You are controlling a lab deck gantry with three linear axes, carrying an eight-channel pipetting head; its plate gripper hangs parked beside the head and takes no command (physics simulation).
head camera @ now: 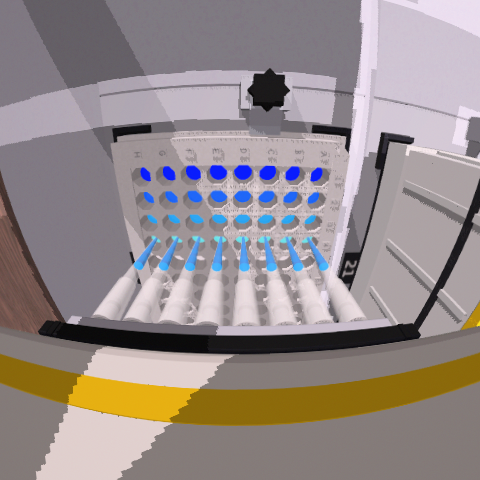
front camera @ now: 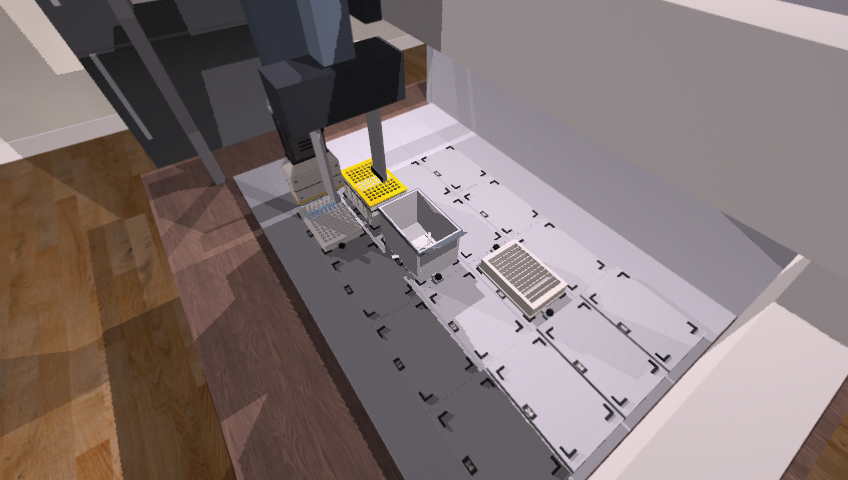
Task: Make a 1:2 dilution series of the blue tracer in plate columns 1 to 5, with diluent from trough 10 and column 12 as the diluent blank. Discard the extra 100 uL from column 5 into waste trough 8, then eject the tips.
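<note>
The pipetting head (front camera: 310, 178) hangs at the far left. Its eight tips (front camera: 321, 209) (head camera: 243, 255) hold light blue liquid. In the head camera the tip ends meet the fourth row of coloured wells; how deep they are is unclear. The plate (front camera: 333, 228) (head camera: 127, 165) shows column 1 deep blue, columns 2 and 3 progressively lighter, and column 4 pale cyan. Column 5 is partly hidden by the tips, and column 12 cannot be made out. The trough block (front camera: 523, 278) stands right of centre; its liquids cannot be told apart. The parked gripper (front camera: 358, 187) is open, its two paddles apart with nothing held.
A yellow tip rack (front camera: 374, 183) stands beside the plate, under the gripper's farther paddle. An open grey bin (front camera: 439, 258) with loose tips inside stands between the rack and the trough block. Black clamp knobs (front camera: 437, 276) (head camera: 269, 90) stand by the labware.
</note>
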